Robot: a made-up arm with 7 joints.
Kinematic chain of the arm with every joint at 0, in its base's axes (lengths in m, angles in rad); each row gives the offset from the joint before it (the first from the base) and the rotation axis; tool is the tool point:
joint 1: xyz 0 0 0.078 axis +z
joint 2: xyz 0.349 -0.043 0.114 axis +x
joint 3: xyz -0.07 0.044 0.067 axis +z
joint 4: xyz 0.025 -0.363 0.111 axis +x
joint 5: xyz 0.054 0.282 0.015 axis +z
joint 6: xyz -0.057 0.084 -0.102 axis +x
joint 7: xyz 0.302 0 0.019 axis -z
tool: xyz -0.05 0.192 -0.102
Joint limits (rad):
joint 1: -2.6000..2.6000
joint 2: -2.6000..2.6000
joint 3: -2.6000..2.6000
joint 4: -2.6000..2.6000
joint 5: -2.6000..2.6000
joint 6: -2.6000..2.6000
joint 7: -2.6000..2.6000
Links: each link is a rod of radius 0.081 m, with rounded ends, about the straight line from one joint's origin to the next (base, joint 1, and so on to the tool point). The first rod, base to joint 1, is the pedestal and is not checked.
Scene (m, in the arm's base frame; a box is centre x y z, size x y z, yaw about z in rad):
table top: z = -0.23
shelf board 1: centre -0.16 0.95 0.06 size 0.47 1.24 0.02 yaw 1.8
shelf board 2: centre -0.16 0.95 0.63 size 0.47 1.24 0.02 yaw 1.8
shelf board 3: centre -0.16 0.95 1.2 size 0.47 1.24 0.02 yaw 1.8
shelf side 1: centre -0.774 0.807 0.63 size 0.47 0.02 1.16 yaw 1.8
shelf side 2: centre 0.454 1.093 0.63 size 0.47 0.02 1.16 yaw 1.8
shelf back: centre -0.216 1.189 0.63 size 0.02 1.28 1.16 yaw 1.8
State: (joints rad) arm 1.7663 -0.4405 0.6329 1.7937 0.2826 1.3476 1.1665
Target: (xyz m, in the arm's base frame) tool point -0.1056 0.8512 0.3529
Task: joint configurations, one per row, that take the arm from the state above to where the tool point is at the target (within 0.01 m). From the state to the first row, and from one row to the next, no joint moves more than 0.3 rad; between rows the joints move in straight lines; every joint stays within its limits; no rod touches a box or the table.
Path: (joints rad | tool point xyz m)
1: 1.6937 -0.3288 0.6556 1.5041 0.4348 1.2956 1.1049 | -0.3013 0.7327 0.9582
2: 1.6210 -0.2170 0.6783 1.2146 0.5870 1.2437 1.0434 | -0.2667 0.5810 0.9607
3: 1.5484 -0.1053 0.7011 0.9250 0.7393 1.1917 0.9818 | -0.2358 0.4208 0.9112
4: 1.3062 -0.1396 0.7589 0.7710 0.7286 1.1783 0.9963 | -0.2290 0.4257 0.8207
5: 1.0640 -0.1738 0.8168 0.6169 0.7179 1.1649 1.0108 | -0.2066 0.4438 0.7153
6: 0.8218 -0.2081 0.8746 0.4629 0.7072 1.1514 1.0252 | -0.1627 0.4642 0.5993
7: 0.5797 -0.2423 0.9325 0.3089 0.6966 1.1380 1.0397 | -0.0971 0.4745 0.4771
8: 0.3375 -0.2766 0.9903 0.1548 0.6859 1.1246 1.0542 | -0.0152 0.4635 0.3529
9: 0.5557 -0.4072 0.8926 0.3638 0.4689 1.1594 1.1647 | -0.0307 0.6212 0.3758
10: 0.7739 -0.5379 0.7950 0.5729 0.2519 1.1943 1.2753 | -0.0604 0.7550 0.3707
11: 0.9922 -0.6686 0.6973 0.7819 0.0349 1.2291 1.3859 | -0.1057 0.8512 0.3529

